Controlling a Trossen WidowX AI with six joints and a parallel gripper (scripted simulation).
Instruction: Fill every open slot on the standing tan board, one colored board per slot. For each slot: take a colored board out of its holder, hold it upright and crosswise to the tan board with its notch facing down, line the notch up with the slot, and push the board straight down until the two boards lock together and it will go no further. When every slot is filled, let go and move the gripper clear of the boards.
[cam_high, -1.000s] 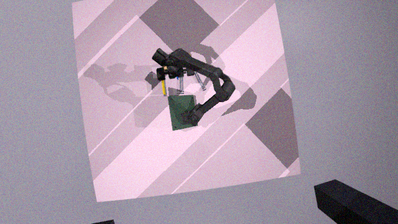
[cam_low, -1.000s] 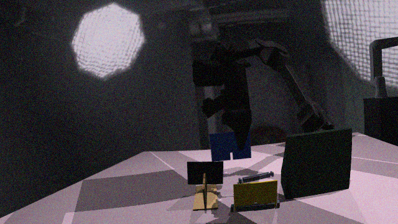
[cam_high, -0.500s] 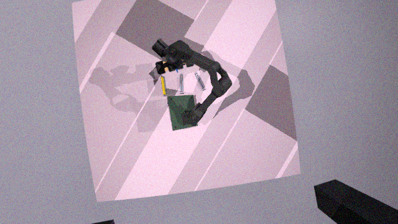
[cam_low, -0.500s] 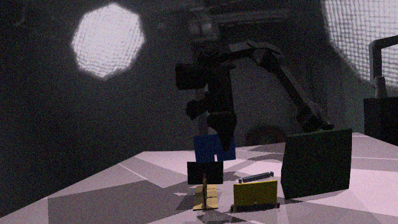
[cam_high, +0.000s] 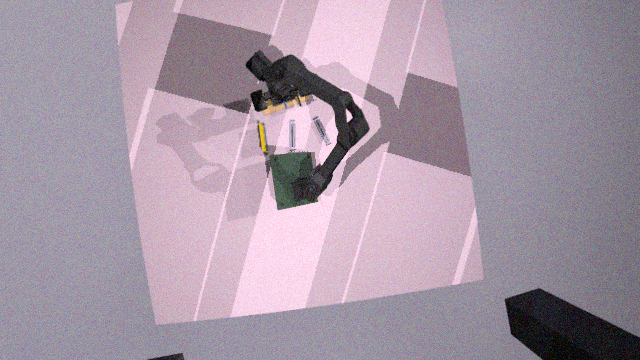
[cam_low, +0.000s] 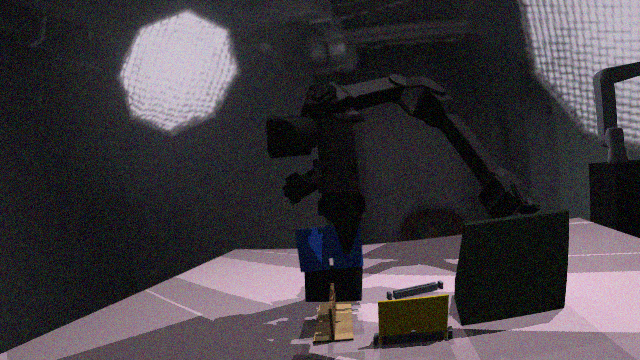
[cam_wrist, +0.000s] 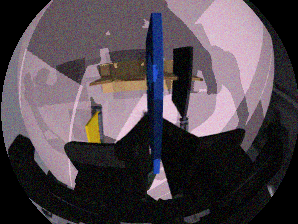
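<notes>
Right now the tan board is 10 cm below my gripper tip and 3 cm ahead of it. The rest, counted from my gripper tip: yellow board 11 cm to the left, 10 cm behind, 9 cm below; blue board 3 cm ahead; black board 7 cm below, 5 cm to the right, 3 cm ahead.
</notes>
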